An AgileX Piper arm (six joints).
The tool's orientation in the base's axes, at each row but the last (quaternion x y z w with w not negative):
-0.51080 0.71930 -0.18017 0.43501
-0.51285 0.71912 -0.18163 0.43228
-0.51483 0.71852 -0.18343 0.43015
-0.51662 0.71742 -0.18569 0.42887
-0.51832 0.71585 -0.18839 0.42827
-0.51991 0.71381 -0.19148 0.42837
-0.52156 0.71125 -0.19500 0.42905
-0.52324 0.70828 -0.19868 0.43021
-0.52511 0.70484 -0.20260 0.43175
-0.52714 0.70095 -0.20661 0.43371
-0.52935 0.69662 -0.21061 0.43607
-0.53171 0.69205 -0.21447 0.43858
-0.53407 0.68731 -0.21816 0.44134
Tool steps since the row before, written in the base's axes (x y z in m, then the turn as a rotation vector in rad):
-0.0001 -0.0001 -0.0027 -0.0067 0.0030 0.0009
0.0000 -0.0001 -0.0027 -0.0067 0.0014 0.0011
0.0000 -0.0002 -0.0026 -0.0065 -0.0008 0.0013
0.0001 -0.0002 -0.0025 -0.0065 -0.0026 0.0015
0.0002 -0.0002 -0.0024 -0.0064 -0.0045 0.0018
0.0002 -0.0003 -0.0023 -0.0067 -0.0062 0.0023
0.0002 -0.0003 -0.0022 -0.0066 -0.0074 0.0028
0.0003 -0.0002 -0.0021 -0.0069 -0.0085 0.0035
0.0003 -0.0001 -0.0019 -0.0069 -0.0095 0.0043
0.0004 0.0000 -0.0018 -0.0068 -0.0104 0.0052
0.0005 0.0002 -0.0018 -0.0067 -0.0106 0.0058
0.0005 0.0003 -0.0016 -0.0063 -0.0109 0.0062
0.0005 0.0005 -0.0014 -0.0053 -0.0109 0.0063
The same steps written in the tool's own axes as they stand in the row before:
0.0013 0.0019 0.0014 -0.0024 0.0045 -0.0054
0.0013 0.0019 0.0015 -0.0011 0.0037 -0.0058
0.0013 0.0018 0.0014 0.0008 0.0025 -0.0061
0.0012 0.0016 0.0015 0.0023 0.0017 -0.0066
0.0012 0.0015 0.0015 0.0039 0.0007 -0.0070
0.0012 0.0014 0.0014 0.0053 -0.0002 -0.0078
0.0012 0.0014 0.0013 0.0062 -0.0010 -0.0082
0.0010 0.0013 0.0014 0.0069 -0.0018 -0.0090
0.0008 0.0012 0.0013 0.0075 -0.0028 -0.0096
0.0007 0.0011 0.0013 0.0080 -0.0038 -0.0102
0.0005 0.0012 0.0014 0.0079 -0.0044 -0.0104
0.0003 0.0011 0.0013 0.0080 -0.0050 -0.0104
0.0000 0.0010 0.0012 0.0080 -0.0056 -0.0096

